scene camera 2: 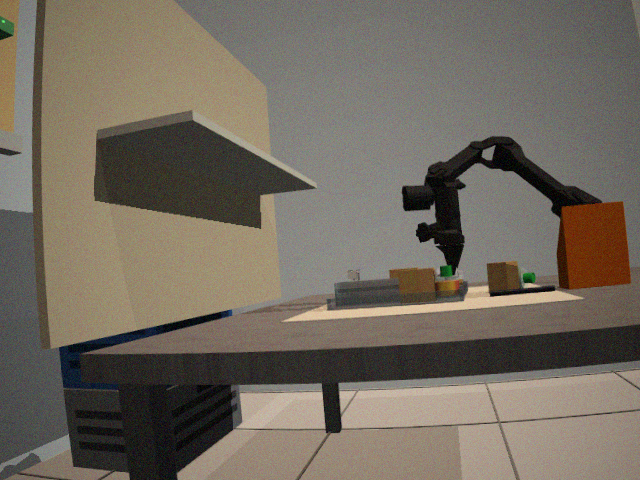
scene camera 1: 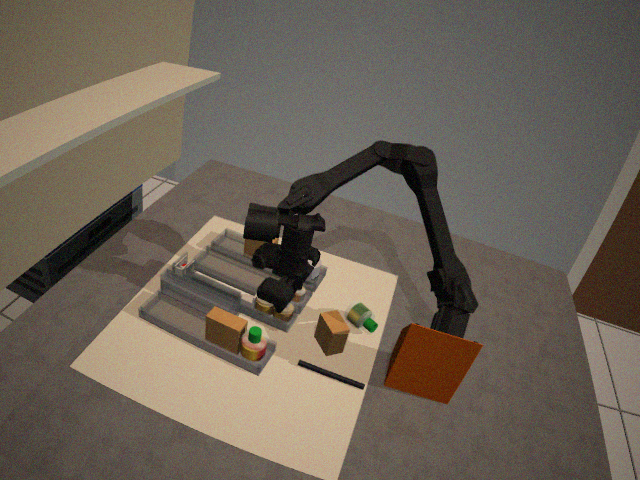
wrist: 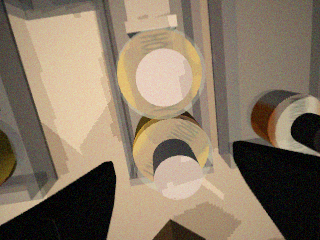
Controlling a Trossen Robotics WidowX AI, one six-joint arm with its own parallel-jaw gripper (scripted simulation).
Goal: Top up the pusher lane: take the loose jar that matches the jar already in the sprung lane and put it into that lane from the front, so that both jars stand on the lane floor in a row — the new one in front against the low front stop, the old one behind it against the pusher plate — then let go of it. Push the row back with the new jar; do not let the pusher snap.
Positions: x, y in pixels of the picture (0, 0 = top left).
Scene:
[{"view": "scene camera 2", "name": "my gripper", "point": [453, 274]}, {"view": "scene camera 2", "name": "brown box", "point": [501, 275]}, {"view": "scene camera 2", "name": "brown box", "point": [419, 280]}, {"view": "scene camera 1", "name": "my gripper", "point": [284, 303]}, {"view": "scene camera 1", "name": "brown box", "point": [331, 333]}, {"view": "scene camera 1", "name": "brown box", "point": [223, 328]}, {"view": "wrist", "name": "my gripper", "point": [173, 159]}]

